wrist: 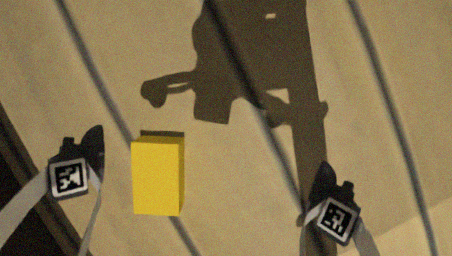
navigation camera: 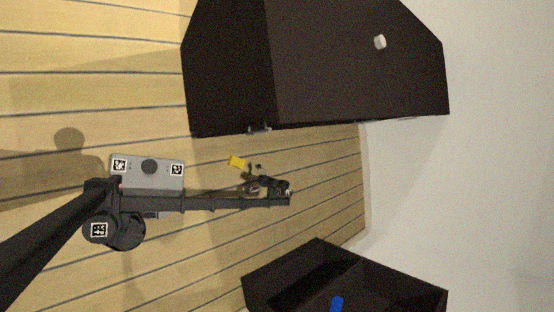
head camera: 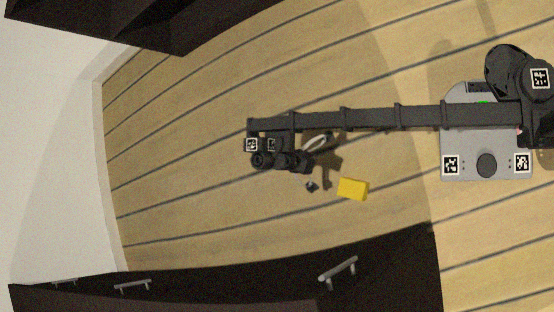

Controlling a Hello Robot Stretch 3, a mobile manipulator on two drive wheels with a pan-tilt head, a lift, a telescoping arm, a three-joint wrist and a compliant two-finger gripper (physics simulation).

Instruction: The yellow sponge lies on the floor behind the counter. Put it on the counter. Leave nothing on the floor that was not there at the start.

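Places are measured from the robot's base along level axes (x ahead, y left, z up), in millimetres.
Pixels of known places: gripper, fingertip midpoint: (navigation camera: pixel 251 178) (head camera: pixel 323 161); robot's base at its link origin: (navigation camera: pixel 149 165) (head camera: pixel 485 164).
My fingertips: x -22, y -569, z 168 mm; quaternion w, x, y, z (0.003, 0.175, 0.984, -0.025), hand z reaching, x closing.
Note:
For each thing: its top centre in the pictures, then the offset to it from my fingertips.
- yellow sponge at its top centre: (head camera: pixel 351 189) (navigation camera: pixel 237 162) 47 mm left, 91 mm ahead, 123 mm down
- white round object at its top centre: (navigation camera: pixel 383 40) 72 mm right, 583 mm ahead, 766 mm up
- blue object at its top centre: (navigation camera: pixel 339 306) 498 mm right, 785 mm back, 393 mm up
The yellow sponge (head camera: pixel 352 189) (navigation camera: pixel 237 162) (wrist: pixel 156 178) lies flat on the floor near the handled front of the dark counter (head camera: pixel 240 280) (navigation camera: pixel 350 75). My gripper (head camera: pixel 320 161) (navigation camera: pixel 253 179) (wrist: pixel 210 163) is open, with no thing between its fingers, and hangs above the floor. In the head view the sponge is to the right of the fingers and a little lower. In the wrist view the sponge shows between the two fingertips, nearer the left one, with its long side running up and down the view. The gripper's shadow falls on the floor beyond the sponge.
A white round object (navigation camera: pixel 380 41) stands on the counter top. A dark open-topped unit (head camera: pixel 150 30) (navigation camera: pixel 300 257) with a blue object (navigation camera: pixel 336 304) stands across the floor. A pale wall (head camera: pixel 45 150) (navigation camera: pixel 480 175) closes the far end. My arm (head camera: pixel 370 117) (navigation camera: pixel 200 203) reaches out low from my base (head camera: pixel 470 172) (navigation camera: pixel 150 182).

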